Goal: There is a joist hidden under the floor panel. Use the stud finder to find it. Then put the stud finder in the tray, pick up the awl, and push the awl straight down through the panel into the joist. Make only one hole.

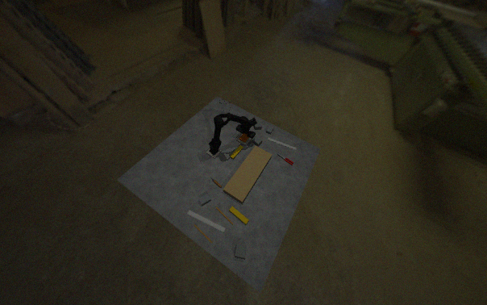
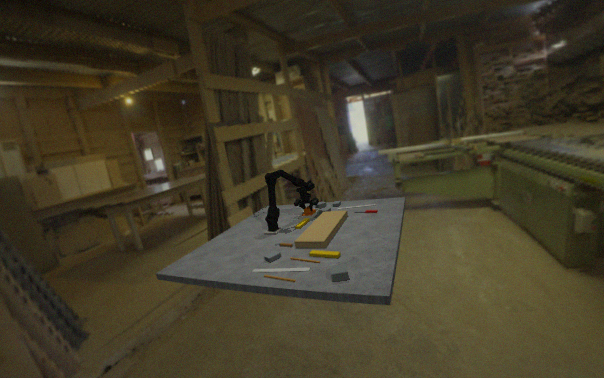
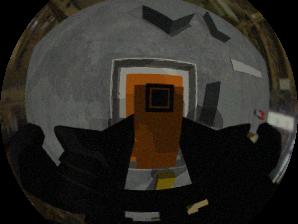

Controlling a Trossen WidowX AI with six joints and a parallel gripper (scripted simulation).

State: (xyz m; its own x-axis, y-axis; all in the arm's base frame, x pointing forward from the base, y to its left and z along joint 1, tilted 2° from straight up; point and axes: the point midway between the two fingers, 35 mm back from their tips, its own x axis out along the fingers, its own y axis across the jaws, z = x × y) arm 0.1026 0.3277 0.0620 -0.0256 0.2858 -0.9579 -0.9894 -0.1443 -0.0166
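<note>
My gripper tip is 2 cm below the orange stud finder and 1 cm to the right of it. From my gripper tip the other things lie so: white tray (2 cm below, 1 cm to the right).
</note>
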